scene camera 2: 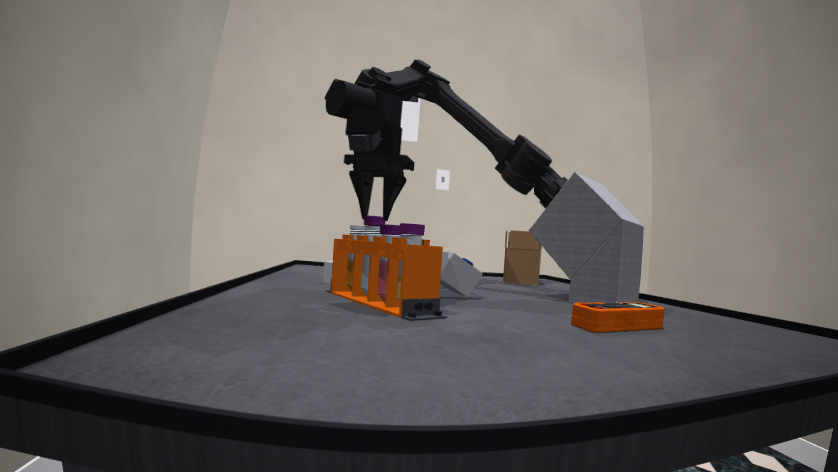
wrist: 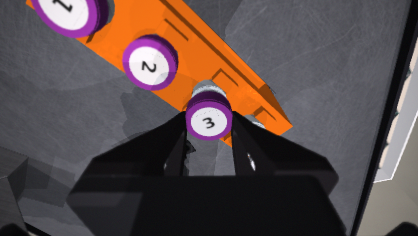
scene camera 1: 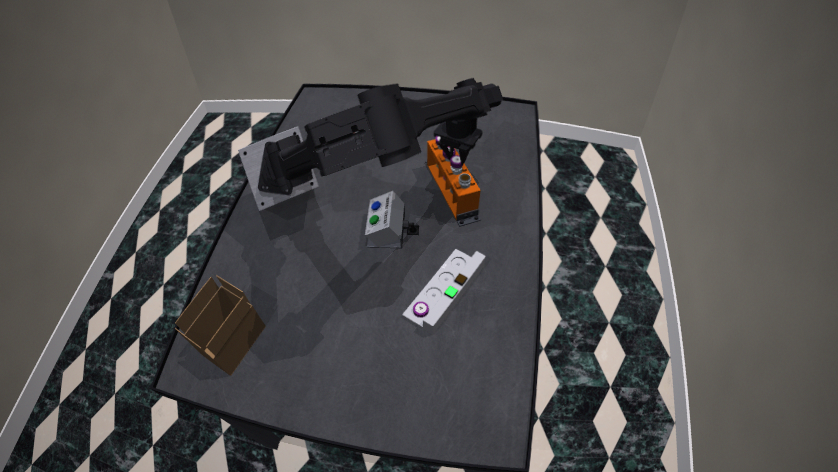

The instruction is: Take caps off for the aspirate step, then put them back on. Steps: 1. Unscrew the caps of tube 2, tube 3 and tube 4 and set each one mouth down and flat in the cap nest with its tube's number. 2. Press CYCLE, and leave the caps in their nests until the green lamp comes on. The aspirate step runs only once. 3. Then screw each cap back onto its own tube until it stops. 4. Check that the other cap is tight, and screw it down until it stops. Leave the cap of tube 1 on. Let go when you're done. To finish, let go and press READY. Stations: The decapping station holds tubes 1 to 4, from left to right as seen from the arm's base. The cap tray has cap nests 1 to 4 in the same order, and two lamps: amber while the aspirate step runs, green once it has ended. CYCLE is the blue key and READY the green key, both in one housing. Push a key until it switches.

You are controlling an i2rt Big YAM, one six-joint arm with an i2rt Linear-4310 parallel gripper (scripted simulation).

Labels:
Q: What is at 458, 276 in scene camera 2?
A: A key housing.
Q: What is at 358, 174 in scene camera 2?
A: The gripper.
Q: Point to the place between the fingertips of the gripper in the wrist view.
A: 208, 118

